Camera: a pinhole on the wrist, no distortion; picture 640 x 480 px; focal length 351.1 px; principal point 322.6 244.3 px. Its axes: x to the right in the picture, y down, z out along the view. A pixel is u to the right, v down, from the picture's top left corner.
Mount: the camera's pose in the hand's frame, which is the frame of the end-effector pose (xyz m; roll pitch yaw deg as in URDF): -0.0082 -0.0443 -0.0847 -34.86 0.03 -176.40
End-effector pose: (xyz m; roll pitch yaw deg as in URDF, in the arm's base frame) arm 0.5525 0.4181 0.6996 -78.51 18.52 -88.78
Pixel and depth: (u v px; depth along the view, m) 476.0 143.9 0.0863
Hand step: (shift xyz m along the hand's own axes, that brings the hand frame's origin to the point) -0.0440 -0.0757 0.0002
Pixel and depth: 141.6 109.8 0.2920
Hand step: 0.1466 -0.1098 0.2189
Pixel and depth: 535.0 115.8 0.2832
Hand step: -0.1745 -0.1317 0.2068
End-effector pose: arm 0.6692 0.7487 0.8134 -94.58 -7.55 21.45
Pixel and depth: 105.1 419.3 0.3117
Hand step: 0.2036 -0.3372 0.0824
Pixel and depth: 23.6 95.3 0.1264
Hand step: 0.1009 -0.0657 0.0497
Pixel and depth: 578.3 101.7 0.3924
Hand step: -0.2878 -0.1556 0.3282
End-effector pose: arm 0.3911 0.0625 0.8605 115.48 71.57 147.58
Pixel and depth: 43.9 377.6 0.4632
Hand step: 0.3843 -0.4295 0.1951
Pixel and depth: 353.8 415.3 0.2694
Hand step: -0.0157 -0.3069 0.0613
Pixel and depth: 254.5 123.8 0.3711
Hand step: 0.0702 -0.1472 0.2926
